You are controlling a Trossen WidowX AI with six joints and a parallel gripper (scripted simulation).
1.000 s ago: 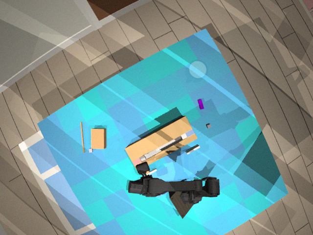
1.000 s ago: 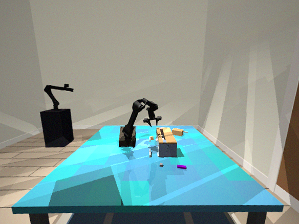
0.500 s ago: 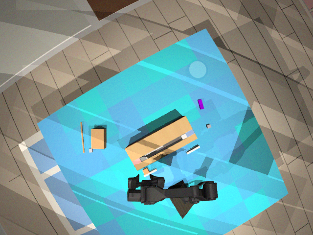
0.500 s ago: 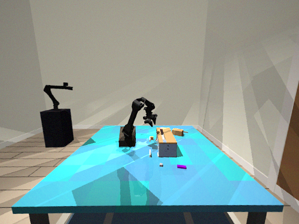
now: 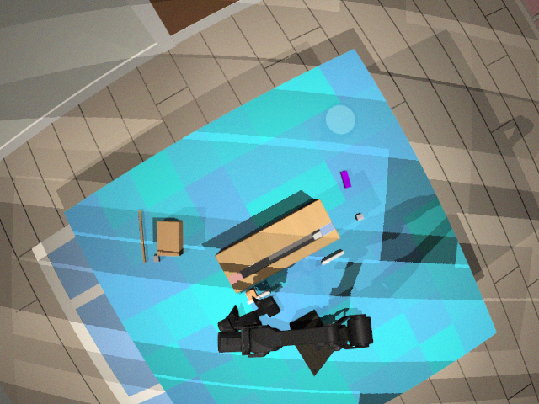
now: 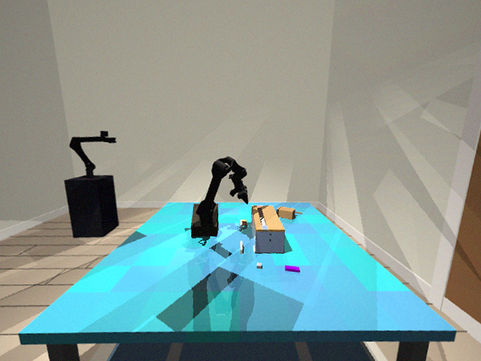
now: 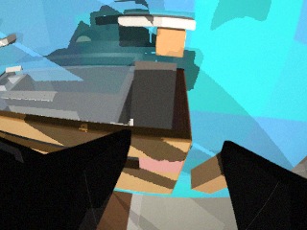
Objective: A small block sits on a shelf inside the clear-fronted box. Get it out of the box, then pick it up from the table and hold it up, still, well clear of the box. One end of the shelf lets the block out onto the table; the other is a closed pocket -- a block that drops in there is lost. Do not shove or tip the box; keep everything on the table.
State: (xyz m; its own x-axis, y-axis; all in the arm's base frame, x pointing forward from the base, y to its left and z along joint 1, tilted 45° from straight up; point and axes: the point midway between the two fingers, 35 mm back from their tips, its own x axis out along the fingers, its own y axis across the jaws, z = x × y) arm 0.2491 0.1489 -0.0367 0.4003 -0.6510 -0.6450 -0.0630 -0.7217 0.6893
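The brown block is 20 mm behind my gripper tip, 10 mm to the right of it and 140 mm below it. From my gripper tip the other things lie so: long tan-topped box 50 mm ahead, 180 mm to the right, 90 mm below; then small tan box 300 mm ahead, 140 mm to the left, 120 mm below; then thin stick 370 mm ahead, 240 mm to the left, 150 mm below.
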